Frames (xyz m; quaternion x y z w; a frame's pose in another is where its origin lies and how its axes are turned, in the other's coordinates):
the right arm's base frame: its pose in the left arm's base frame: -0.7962 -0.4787 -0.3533 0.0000 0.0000 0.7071 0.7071
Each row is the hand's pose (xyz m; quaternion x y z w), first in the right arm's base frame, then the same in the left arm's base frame.
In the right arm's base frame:
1: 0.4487 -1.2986 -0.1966 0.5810 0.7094 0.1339 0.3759
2: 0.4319 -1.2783 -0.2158 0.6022 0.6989 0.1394 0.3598
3: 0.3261 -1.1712 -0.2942 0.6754 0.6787 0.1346 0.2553
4: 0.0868 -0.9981 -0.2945 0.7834 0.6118 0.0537 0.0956
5: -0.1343 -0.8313 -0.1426 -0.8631 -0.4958 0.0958 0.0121
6: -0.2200 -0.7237 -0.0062 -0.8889 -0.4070 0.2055 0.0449
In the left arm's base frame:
1: 0.5024 -0.0300 -0.5499 -0.0908 0.9124 0.3605 0.1711
2: 0.4821 -0.0468 -0.5691 -0.0684 0.9200 0.3530 0.1558
3: 0.3750 -0.1526 -0.6475 -0.0023 0.9574 0.2757 0.0853
4: 0.2019 -0.3919 -0.6478 0.1213 0.9865 0.1056 0.0296
5: 0.0351 -0.6130 -0.4959 0.2597 0.9608 -0.0763 0.0592
6: -0.0725 -0.6987 -0.3595 0.3407 0.9163 -0.1771 0.1136

